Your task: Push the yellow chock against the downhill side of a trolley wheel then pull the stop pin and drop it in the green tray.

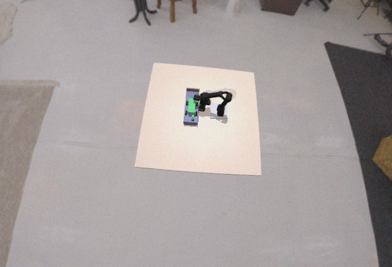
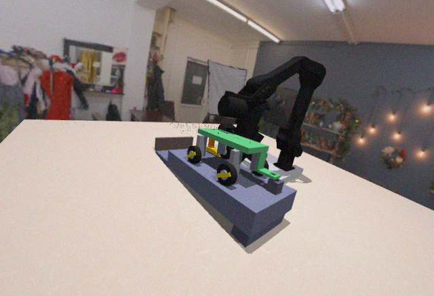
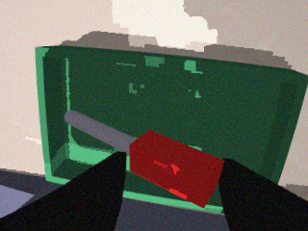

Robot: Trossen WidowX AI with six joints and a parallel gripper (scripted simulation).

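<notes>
My gripper tip is now 1 cm past the green tray, 1 cm to the left of it and 4 cm above it. Also, from my gripper tip: red-headed stop pin 2 cm to the right, 1 cm below; blue-grey ramp 11 cm ahead, 9 cm to the left, 1 cm above; yellow chock 6 cm ahead, 2 cm to the right, 5 cm above.
</notes>
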